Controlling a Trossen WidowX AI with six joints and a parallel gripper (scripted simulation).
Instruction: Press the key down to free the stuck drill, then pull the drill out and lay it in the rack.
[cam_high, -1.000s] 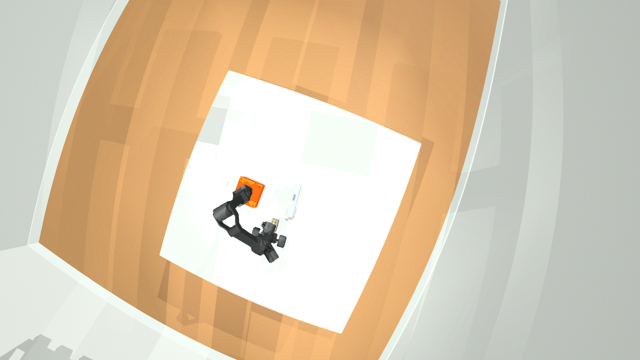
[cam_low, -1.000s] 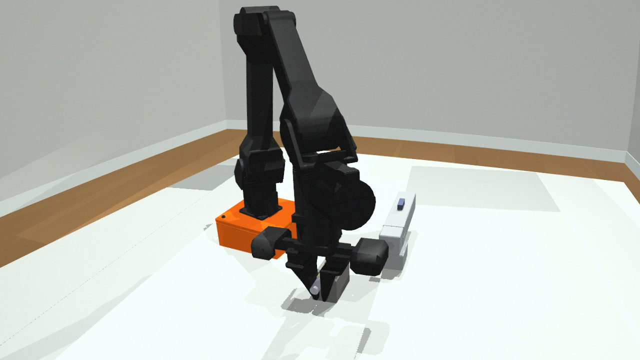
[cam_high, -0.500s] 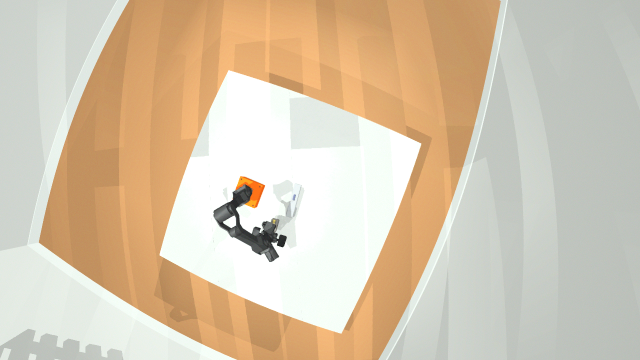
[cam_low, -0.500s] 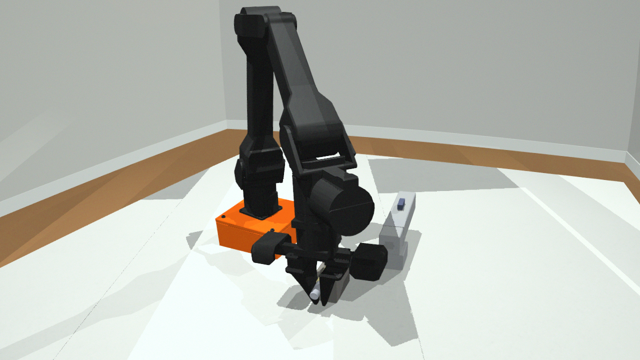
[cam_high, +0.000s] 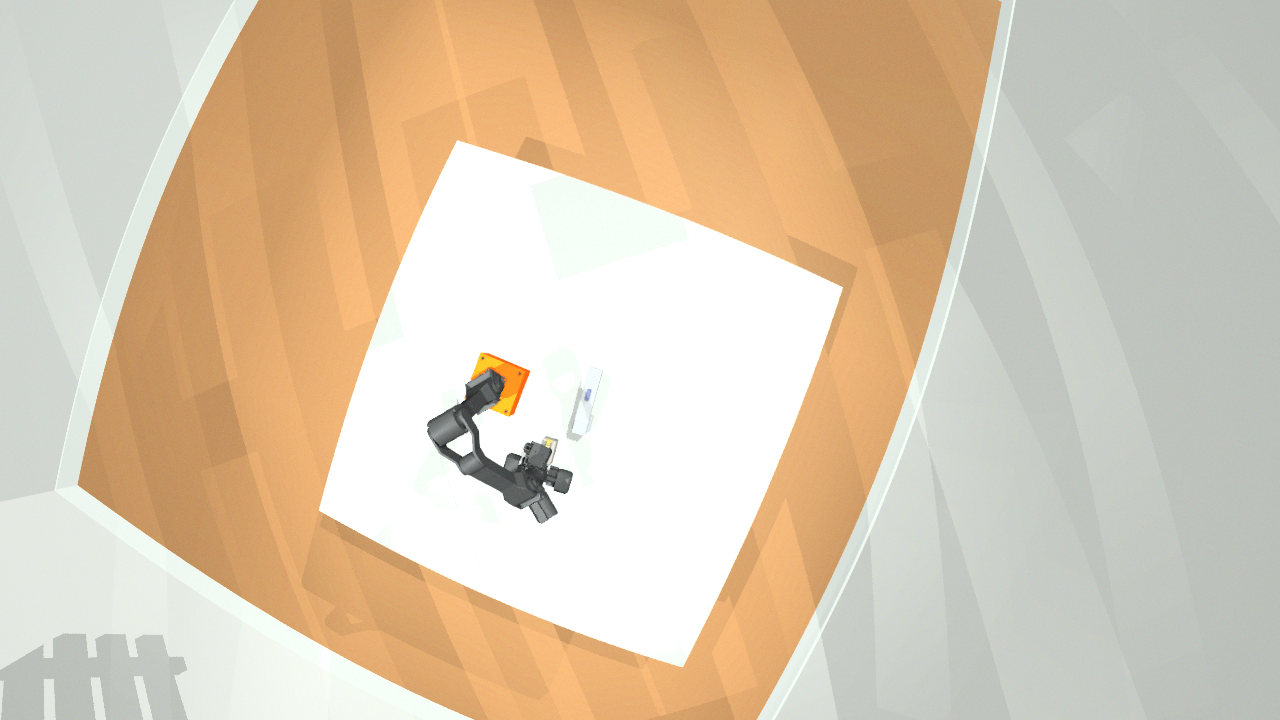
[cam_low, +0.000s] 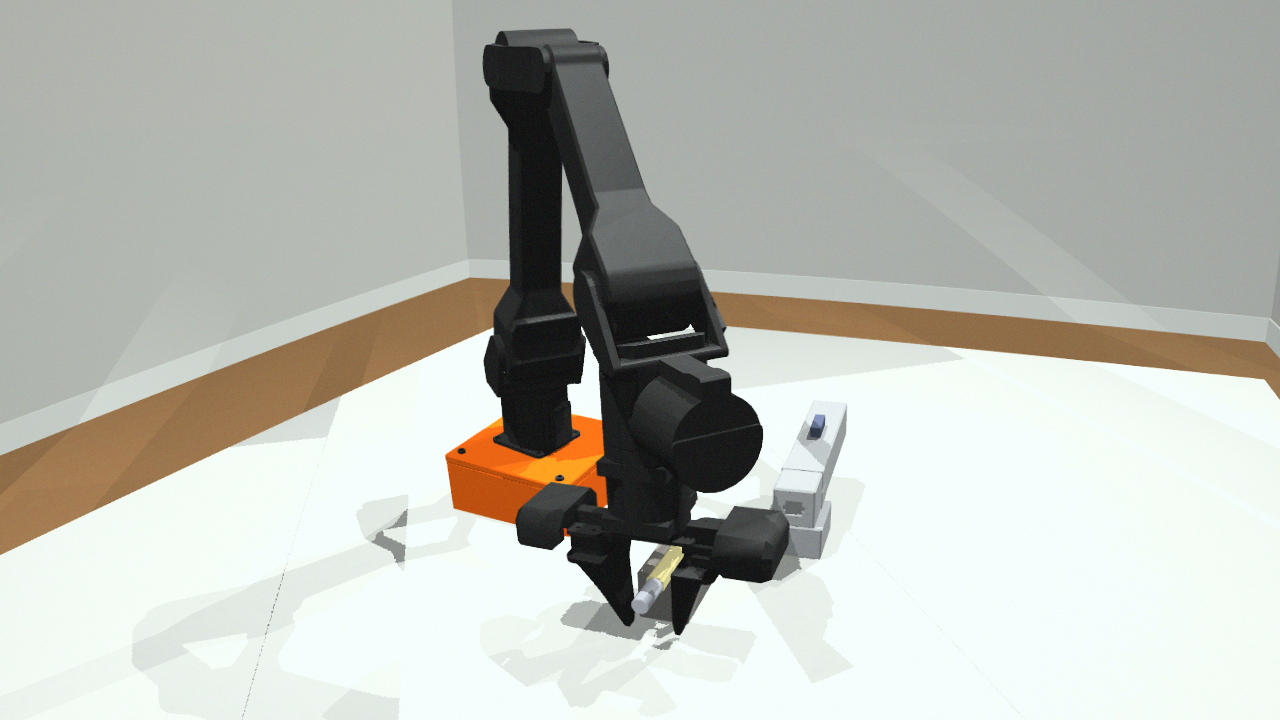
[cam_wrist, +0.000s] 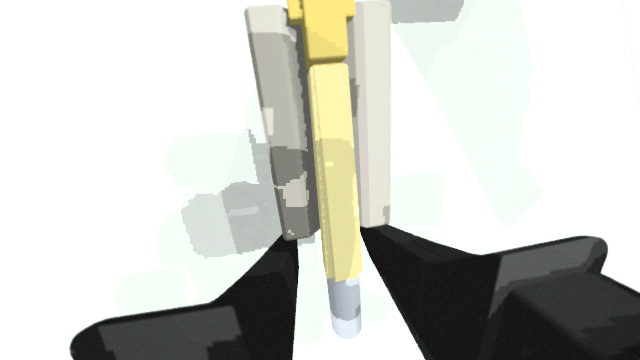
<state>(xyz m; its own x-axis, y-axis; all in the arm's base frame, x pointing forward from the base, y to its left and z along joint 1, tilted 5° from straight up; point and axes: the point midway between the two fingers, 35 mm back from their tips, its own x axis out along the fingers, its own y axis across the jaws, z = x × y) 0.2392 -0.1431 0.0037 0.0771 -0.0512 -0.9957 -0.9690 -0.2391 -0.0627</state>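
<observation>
Right now the drill is 4 cm to the left of my gripper tip, 4 cm above it and 1 cm behind it. Also, from my gripper tip: pale grey block: 23 cm to the left, 4 cm above, 2 cm ahead; then grey v-grooved rack: 5 cm to the left, 1 cm behind, 1 cm above; then dark blue key: 26 cm to the left, 5 cm above, 1 cm ahead.
</observation>
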